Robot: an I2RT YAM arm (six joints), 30 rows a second.
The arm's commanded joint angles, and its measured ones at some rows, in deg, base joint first. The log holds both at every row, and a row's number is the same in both.
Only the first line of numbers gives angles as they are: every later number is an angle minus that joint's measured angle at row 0.
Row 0, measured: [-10.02 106.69 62.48 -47.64 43.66 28.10]
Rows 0 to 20, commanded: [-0.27 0.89 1.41 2.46 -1.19 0.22]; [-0.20 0.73 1.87 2.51 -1.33 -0.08]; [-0.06 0.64 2.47 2.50 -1.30 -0.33]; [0.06 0.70 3.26 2.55 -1.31 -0.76]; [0.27 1.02 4.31 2.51 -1.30 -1.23]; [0.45 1.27 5.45 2.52 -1.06 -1.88]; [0.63 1.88 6.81 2.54 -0.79 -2.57]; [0.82 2.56 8.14 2.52 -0.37 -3.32]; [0.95 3.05 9.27 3.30 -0.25 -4.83]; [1.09 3.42 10.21 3.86 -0.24 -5.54]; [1.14 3.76 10.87 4.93 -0.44 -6.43]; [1.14 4.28 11.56 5.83 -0.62 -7.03]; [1.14 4.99 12.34 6.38 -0.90 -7.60]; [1.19 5.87 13.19 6.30 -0.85 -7.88]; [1.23 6.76 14.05 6.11 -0.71 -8.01]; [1.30 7.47 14.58 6.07 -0.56 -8.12]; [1.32 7.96 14.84 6.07 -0.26 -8.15]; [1.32 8.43 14.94 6.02 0.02 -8.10]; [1.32 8.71 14.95 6.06 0.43 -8.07]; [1.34 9.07 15.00 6.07 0.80 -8.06]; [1.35 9.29 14.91 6.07 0.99 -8.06]
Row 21, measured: [1.11 7.92 13.53 5.49 -1.16 -5.93]
